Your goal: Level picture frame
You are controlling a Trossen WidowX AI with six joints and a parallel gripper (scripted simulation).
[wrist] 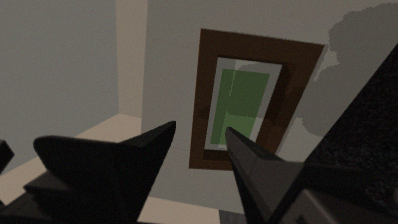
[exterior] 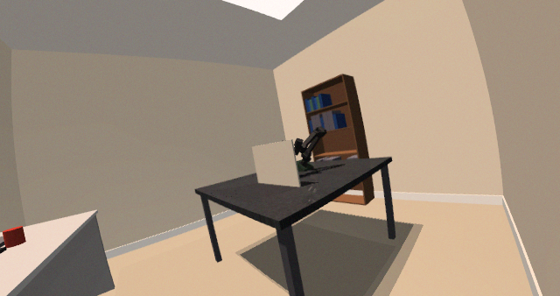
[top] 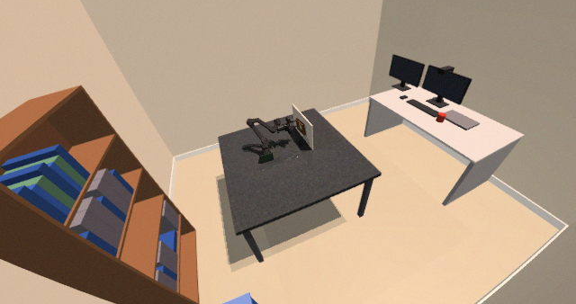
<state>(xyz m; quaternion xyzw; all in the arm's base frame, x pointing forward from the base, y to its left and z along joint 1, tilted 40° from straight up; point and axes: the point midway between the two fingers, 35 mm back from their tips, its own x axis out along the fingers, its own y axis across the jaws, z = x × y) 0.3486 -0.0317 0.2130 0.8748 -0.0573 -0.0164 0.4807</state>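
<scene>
The picture frame is 50 mm ahead of my gripper tip, 10 mm to the right of it and 50 mm below it.
</scene>
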